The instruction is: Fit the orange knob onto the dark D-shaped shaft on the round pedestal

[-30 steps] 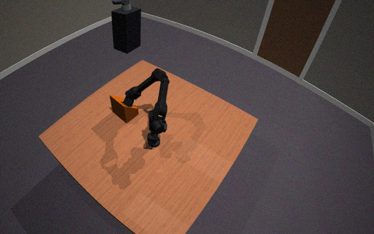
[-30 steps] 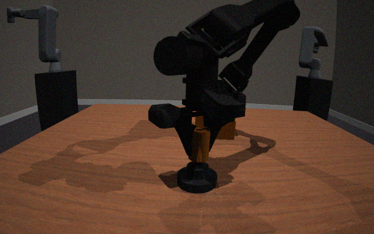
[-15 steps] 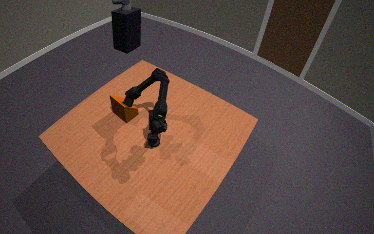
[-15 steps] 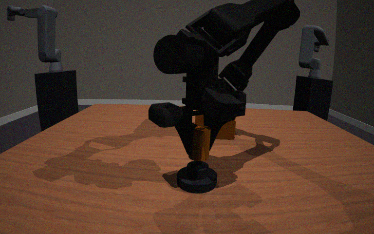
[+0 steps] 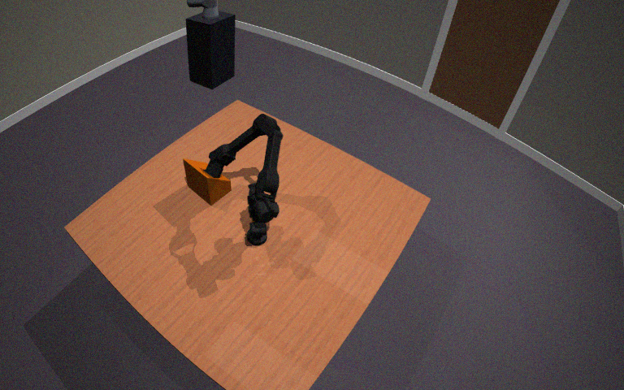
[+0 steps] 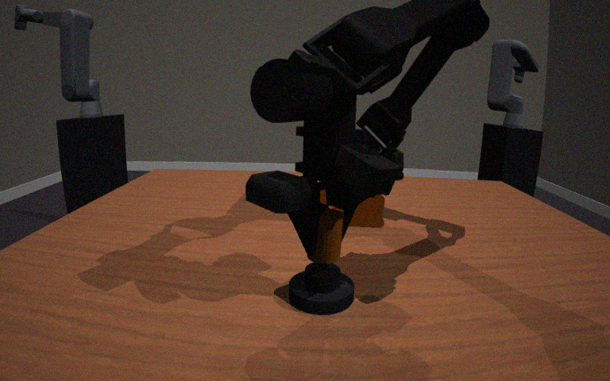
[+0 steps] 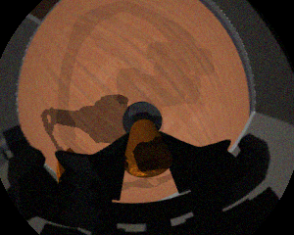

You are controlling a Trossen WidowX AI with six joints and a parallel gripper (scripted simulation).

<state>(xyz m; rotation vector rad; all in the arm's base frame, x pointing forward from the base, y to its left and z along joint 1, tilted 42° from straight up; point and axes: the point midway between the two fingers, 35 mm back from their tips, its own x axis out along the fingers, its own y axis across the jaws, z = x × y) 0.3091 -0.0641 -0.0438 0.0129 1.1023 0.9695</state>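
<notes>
The orange knob is 20 mm above my gripper tip. Round my gripper tip: dark round pedestal 40 mm below.
</notes>
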